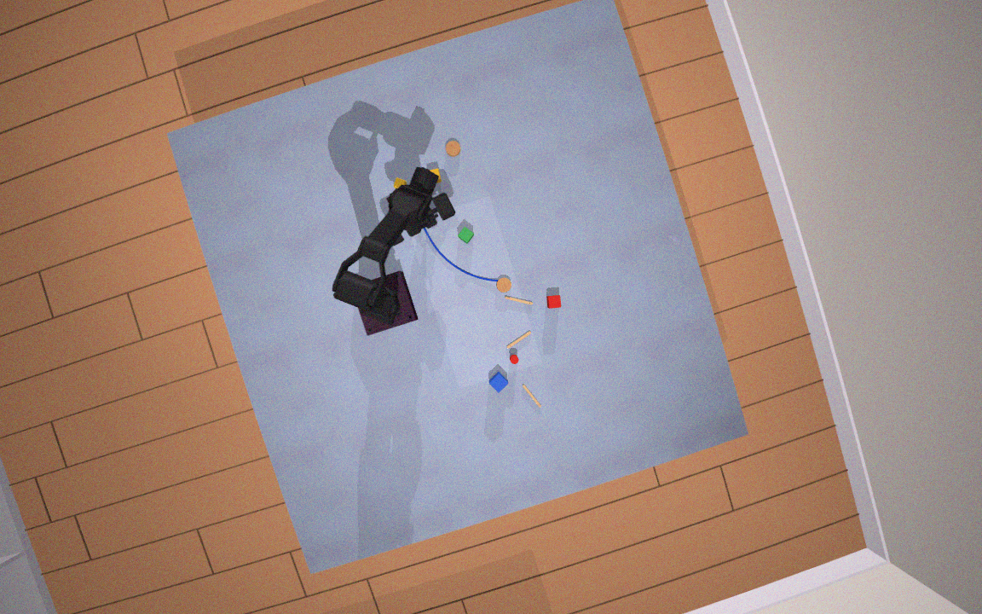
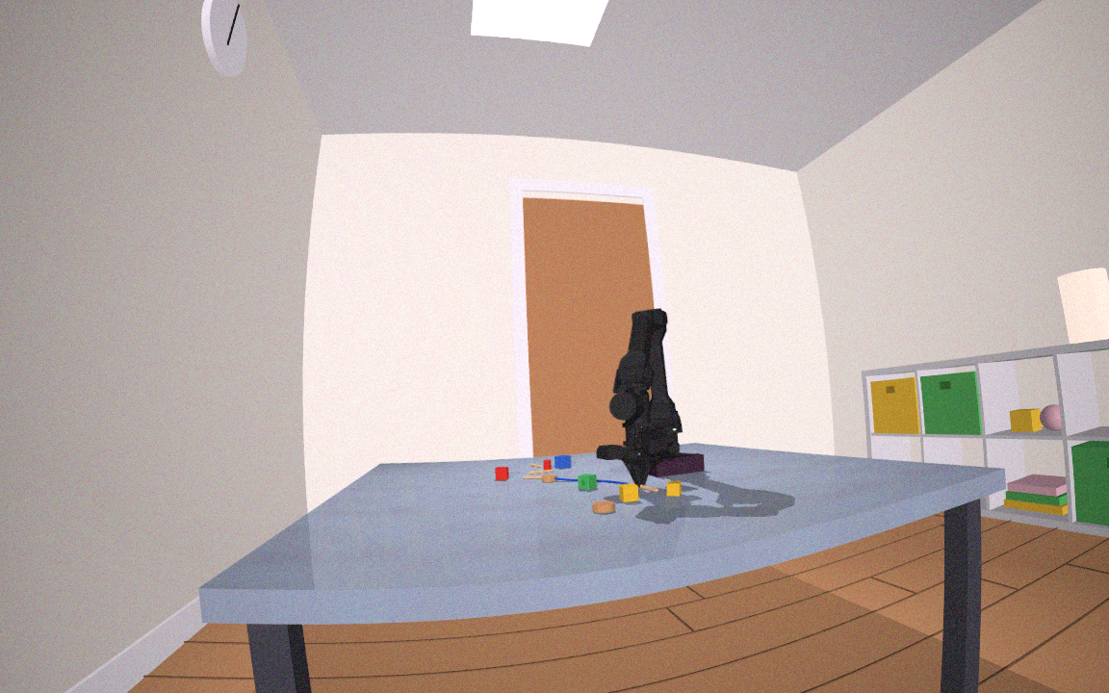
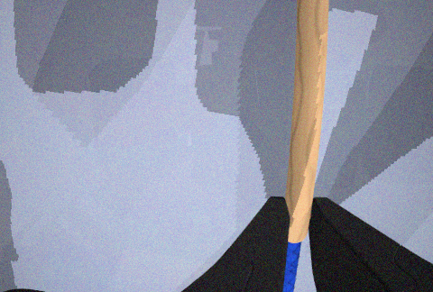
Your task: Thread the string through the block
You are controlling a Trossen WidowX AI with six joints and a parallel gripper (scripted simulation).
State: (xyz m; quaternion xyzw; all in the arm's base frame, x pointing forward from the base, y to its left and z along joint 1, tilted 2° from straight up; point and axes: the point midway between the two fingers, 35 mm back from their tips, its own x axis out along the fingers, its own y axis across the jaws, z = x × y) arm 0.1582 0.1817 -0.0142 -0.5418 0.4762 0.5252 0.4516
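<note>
Now: the green block 100 mm ahead of my gripper tip, 70 mm to the right of it and 10 mm above it. Also, from my gripper tip: red cube (270 mm ahead, 310 mm to the right, 10 mm above); then thin wooden stick (20 mm to the left); then round wooden button (160 mm ahead, 230 mm to the right, 10 mm above).
</note>
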